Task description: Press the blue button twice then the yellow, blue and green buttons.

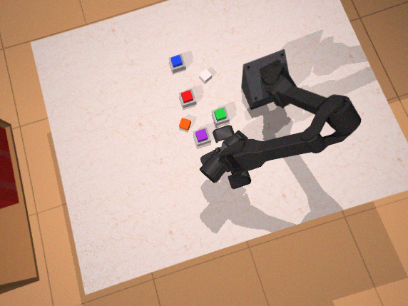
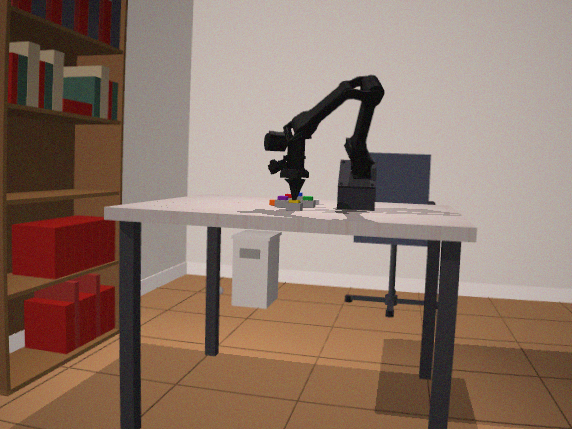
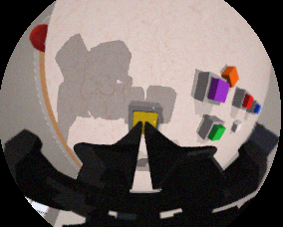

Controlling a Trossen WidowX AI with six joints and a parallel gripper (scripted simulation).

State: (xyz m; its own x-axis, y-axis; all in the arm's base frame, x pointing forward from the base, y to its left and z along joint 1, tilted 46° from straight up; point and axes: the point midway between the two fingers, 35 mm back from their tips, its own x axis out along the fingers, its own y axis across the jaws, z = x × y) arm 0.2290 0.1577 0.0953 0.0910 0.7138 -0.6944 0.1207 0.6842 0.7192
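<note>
My gripper tip is 1 cm above the yellow button. Also, from my gripper tip: orange block (19 cm to the right, 8 cm ahead, 2 cm below); purple button (12 cm to the right, 5 cm ahead); green button (16 cm to the right, 4 cm behind).
</note>
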